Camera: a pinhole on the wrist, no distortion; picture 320 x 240 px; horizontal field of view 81.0 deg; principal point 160.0 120.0 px. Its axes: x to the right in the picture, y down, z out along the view. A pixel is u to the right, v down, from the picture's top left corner.
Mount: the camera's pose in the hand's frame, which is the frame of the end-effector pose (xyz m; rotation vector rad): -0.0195 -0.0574 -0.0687 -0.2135 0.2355 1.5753
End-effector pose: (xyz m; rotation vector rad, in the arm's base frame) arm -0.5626 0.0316 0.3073 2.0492 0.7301 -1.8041
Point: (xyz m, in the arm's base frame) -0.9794 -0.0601 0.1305
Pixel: 67.0 62.3
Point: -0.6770 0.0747 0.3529
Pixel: 25.0 168.7
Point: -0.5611 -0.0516 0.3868
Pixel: 286.2 225.0
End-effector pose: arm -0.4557 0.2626 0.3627 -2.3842 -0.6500 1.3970
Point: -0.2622 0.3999 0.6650
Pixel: behind the camera
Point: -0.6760 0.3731 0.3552
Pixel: 35.4 132.9
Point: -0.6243 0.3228 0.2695
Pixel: 113.2 87.6
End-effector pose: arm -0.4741 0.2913 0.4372 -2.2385 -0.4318 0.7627
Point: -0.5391 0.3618 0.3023
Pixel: 186.1 77.0
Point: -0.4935 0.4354 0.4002
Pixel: 85.1 20.6
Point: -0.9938 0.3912 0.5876
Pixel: outside the picture
